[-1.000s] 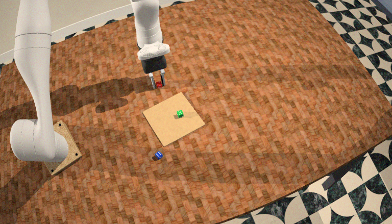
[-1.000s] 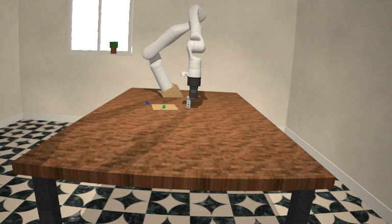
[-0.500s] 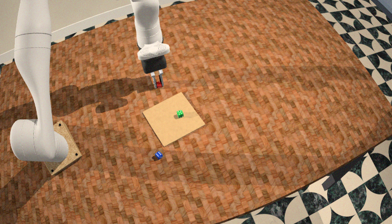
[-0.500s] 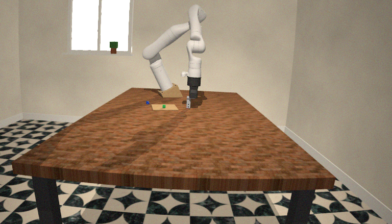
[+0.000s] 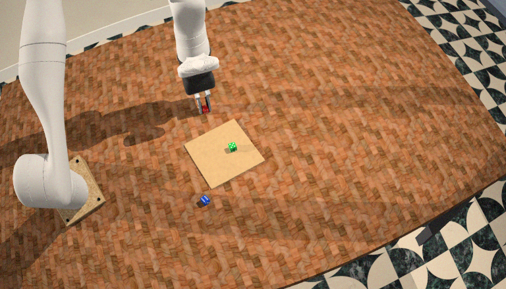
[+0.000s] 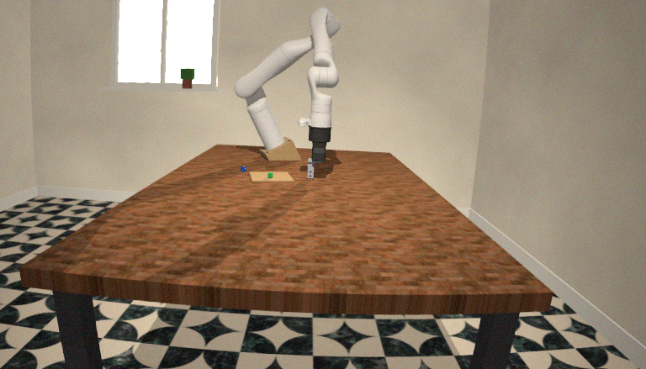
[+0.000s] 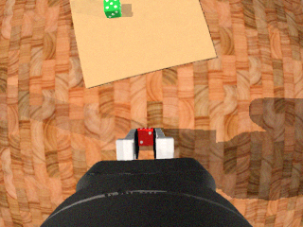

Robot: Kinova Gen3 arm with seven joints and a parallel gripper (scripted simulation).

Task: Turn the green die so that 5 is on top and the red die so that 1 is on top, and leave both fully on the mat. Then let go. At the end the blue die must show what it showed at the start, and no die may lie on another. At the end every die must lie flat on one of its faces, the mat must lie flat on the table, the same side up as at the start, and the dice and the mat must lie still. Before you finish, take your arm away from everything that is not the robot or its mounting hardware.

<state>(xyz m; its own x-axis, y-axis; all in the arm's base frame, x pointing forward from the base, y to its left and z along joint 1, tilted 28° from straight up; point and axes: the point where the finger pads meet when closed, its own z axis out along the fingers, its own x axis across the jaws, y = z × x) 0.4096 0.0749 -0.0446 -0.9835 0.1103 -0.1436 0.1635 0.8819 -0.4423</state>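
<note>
The tan mat is 140 mm to the right of my hand, 20 mm below it and 20 mm behind it. Round my hand: green die: 140 mm to the right, 10 mm below, 10 mm ahead; red die: 10 mm below; blue die: 230 mm to the right, 110 mm behind, 10 mm below.
</note>
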